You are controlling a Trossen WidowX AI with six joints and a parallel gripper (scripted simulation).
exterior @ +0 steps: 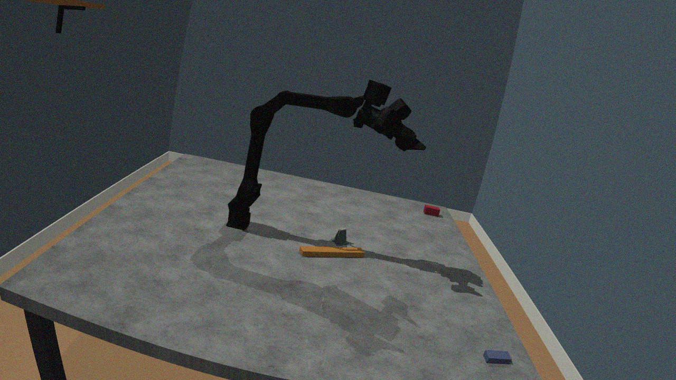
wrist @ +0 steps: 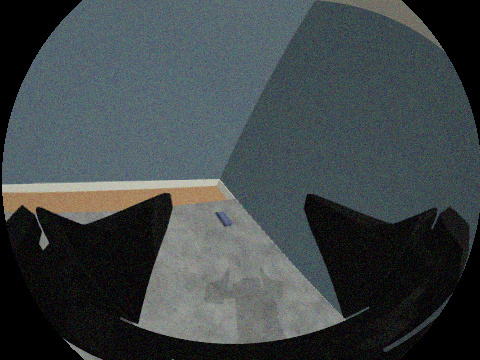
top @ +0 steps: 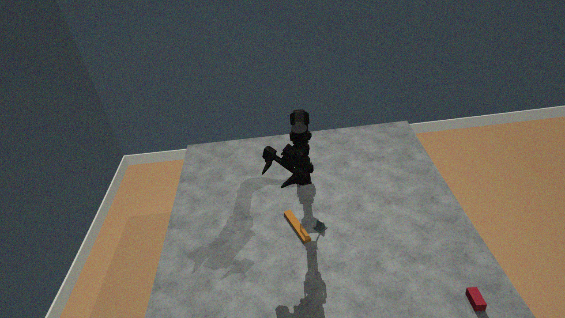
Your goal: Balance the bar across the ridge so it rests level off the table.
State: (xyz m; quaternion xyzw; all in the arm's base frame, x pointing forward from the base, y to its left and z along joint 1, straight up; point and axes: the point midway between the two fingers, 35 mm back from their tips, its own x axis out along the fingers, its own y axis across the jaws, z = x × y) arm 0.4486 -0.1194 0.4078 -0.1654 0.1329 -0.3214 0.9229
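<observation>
The orange bar lies 160 mm behind my gripper tip, 70 mm to the left of it and 390 mm below it. From my gripper tip the other things lie so: red block (270 mm ahead, 640 mm to the left, 390 mm below); blue-grey block (270 mm ahead, 360 mm to the right, 390 mm below).
</observation>
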